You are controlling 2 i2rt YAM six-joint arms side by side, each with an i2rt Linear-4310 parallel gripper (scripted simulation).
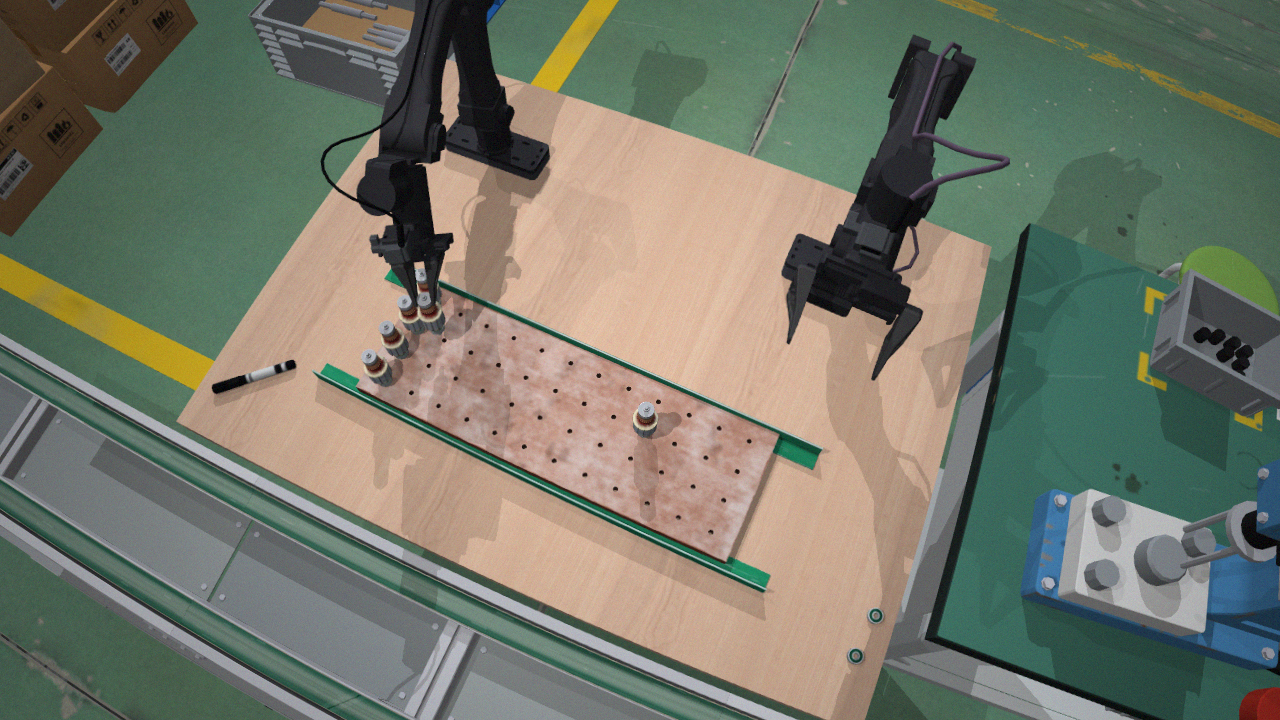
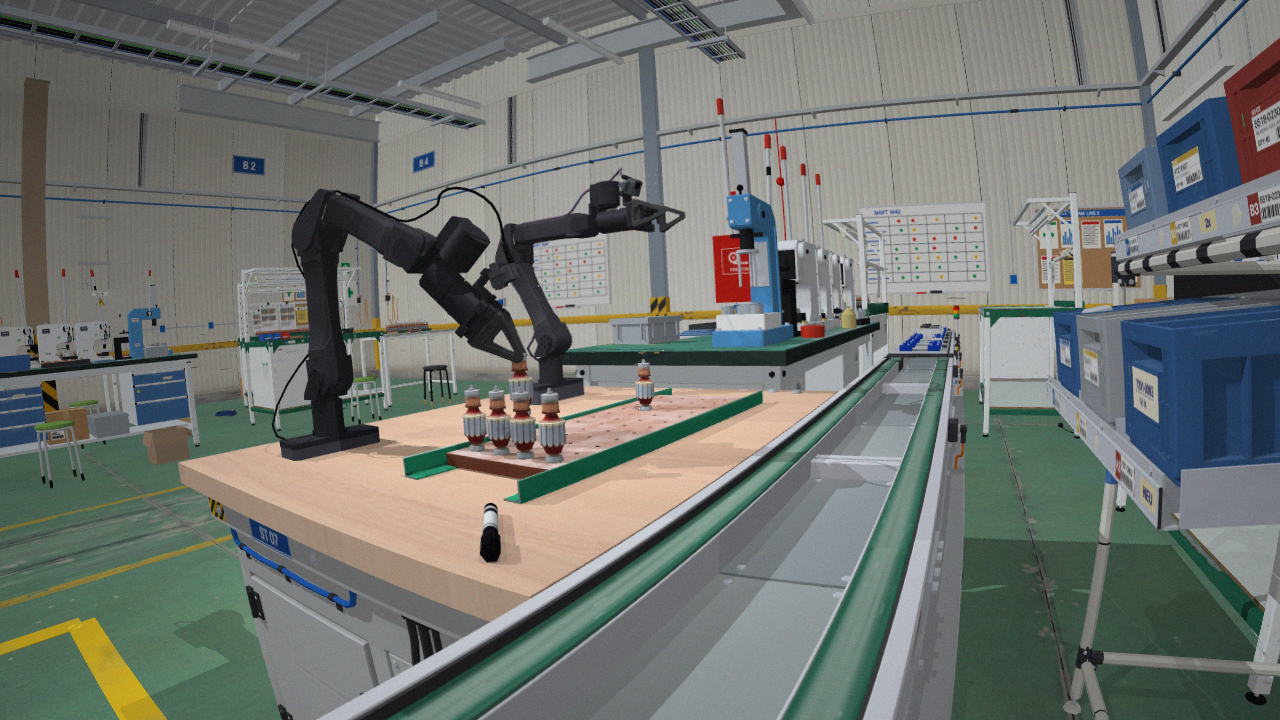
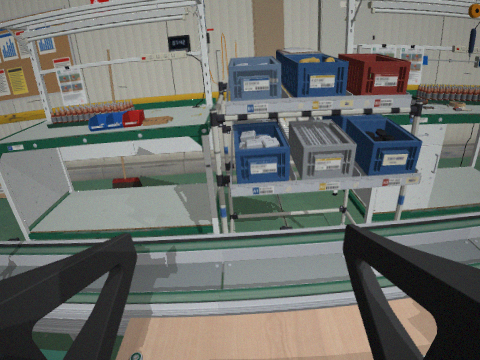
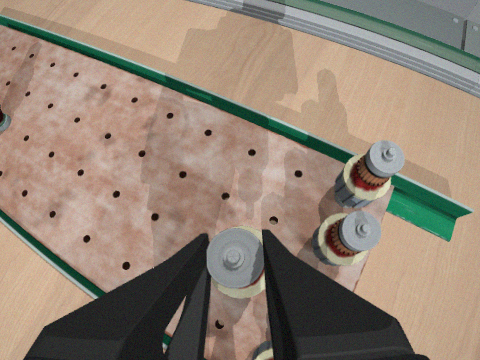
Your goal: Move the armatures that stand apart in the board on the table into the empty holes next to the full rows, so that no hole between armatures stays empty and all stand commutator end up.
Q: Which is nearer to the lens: the armature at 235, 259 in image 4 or the board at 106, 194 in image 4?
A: The armature.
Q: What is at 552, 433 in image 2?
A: An armature.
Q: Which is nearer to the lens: the board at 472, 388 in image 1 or the marker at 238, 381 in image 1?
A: The board.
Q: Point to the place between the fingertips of the left gripper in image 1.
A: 831, 360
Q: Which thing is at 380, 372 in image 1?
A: An armature.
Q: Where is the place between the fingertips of the right gripper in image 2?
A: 523, 359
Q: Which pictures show the board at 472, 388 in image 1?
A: Image 1, image 2 and image 4 only.
